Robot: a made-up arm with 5 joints.
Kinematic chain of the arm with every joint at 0, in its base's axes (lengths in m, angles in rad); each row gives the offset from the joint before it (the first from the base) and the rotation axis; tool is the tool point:
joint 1: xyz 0 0 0.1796 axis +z
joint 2: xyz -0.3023 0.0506 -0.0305 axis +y
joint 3: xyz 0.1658 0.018 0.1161 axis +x
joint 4: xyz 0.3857 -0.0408 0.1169 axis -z
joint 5: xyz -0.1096 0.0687 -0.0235 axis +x
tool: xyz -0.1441 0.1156 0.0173
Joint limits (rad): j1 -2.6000..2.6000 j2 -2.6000..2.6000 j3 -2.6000..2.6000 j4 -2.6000..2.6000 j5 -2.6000..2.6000
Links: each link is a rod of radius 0.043 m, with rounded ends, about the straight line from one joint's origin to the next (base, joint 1, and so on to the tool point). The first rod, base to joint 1, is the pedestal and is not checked.
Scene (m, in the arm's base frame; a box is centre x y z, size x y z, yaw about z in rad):
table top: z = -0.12
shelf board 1: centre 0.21 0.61 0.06 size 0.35 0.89 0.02 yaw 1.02
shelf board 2: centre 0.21 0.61 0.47 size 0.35 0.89 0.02 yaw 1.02
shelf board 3: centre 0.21 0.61 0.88 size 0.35 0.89 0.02 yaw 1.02
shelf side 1: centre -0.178 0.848 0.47 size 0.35 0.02 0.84 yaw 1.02
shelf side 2: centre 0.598 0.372 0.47 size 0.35 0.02 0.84 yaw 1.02
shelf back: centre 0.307 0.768 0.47 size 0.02 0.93 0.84 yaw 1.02
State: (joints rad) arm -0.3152 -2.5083 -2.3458 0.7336 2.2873
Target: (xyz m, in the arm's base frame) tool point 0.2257 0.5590 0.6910
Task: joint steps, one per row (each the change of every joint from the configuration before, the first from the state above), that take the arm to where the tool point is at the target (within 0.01 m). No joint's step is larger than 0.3 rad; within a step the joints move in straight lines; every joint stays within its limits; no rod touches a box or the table.
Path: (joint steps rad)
1: -0.0807 0.2676 0.1004 -0.2289 0.0447
2: -0.0806 0.2676 0.1004 -0.2289 0.0446
3: -0.0807 0.2676 0.1004 -0.2290 0.0447
4: -0.0806 0.2676 0.1005 -0.2289 0.0447
5: -0.0807 0.2676 0.1004 -0.2289 0.0447
6: -0.0807 0.2676 0.1004 -0.2289 0.0446
7: -0.0806 0.2676 0.1004 -0.2290 0.0447
8: -0.1456 -0.2600 -0.1930 -0.1268 -0.0109
9: -0.1455 -0.2601 -0.1929 -0.1268 -0.0108
10: -0.1455 -0.2600 -0.1930 -0.1268 -0.0109

